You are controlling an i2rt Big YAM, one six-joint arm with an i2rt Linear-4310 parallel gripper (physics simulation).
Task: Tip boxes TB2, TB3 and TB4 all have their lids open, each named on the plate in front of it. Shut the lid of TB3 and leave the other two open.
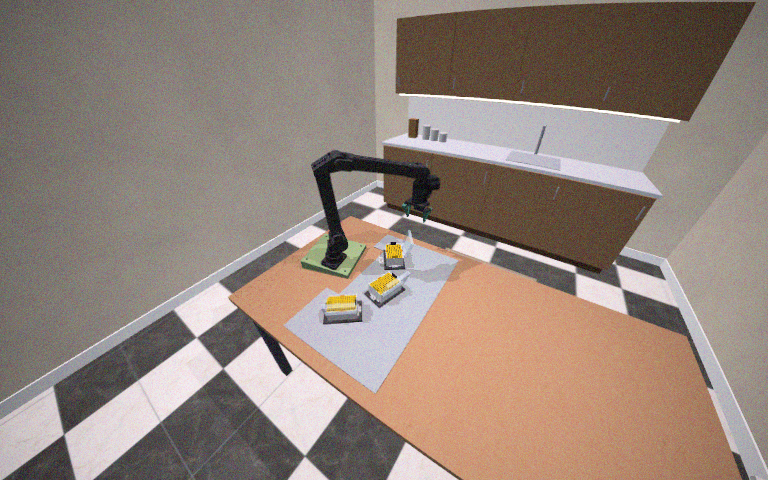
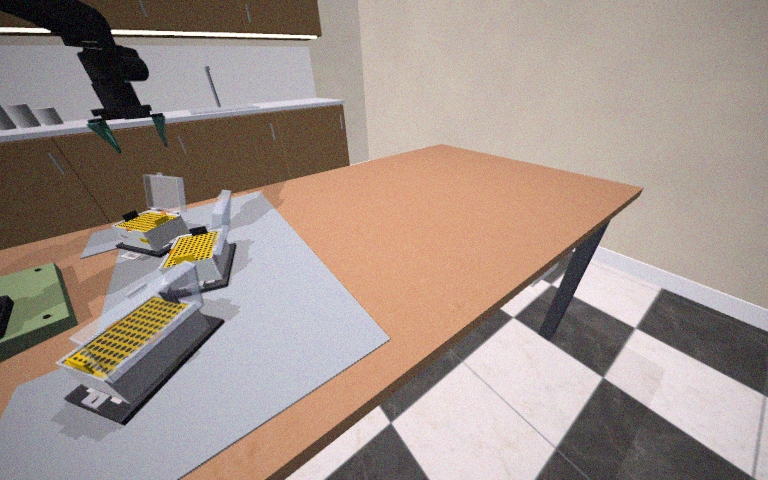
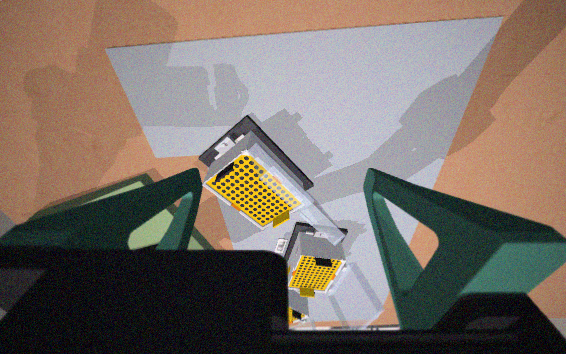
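Pixels of known places: gripper, fingertip midpoint: (image 1: 415,219) (image 2: 144,150) (image 3: 283,177); arm's base, origin of the base link: (image 1: 334,260).
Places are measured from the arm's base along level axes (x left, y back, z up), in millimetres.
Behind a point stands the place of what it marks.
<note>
My gripper (image 1: 416,215) {x 277, y -334, z 166 mm} (image 2: 142,148) {x 277, y -334, z 166 mm} (image 3: 283,177) {x 277, y -334, z 166 mm} is open and empty, high above the table near the mat's far end. TB3, the middle box (image 1: 385,287) (image 2: 193,249) {x -74, y -306, z 26 mm} (image 3: 315,274) {x -74, y -311, z 25 mm}, stands on the mat with its clear lid (image 2: 221,212) {x -154, y -364, z 111 mm} (image 3: 357,295) {x -86, y -381, z 69 mm} raised. A small white plate (image 2: 131,255) (image 3: 281,245) lies near it; its letters are too small to read. The far box (image 1: 394,253) {x 141, y -273, z 26 mm} (image 2: 148,229) {x 107, y -259, z 26 mm} (image 3: 254,189) {x 165, y -265, z 26 mm} has its lid (image 1: 409,241) {x 200, y -331, z 79 mm} (image 2: 164,193) {x 200, y -325, z 69 mm} upright. The near box (image 1: 341,306) {x -309, y -243, z 111 mm} (image 2: 130,345) {x -321, y -199, z 67 mm} has its lid (image 2: 189,278) {x -293, y -275, z 97 mm} raised. I cannot tell which is TB2 or TB4.
The grey mat (image 1: 385,350) {x -328, y -419, z -31 mm} (image 2: 305,350) {x -397, y -349, z -31 mm} (image 3: 320,65) {x 287, y -384, z -31 mm} lies on the orange table (image 1: 538,362) {x -170, y -943, z -34 mm} (image 2: 453,226) {x -369, y -805, z -34 mm}. The green base (image 1: 314,260) {x -49, y 85, z 10 mm} (image 2: 39,300) {x 31, y -73, z -8 mm} of the arm stands left of the boxes. Far and middle boxes are close together. A kitchen counter (image 1: 475,151) stands behind the table.
</note>
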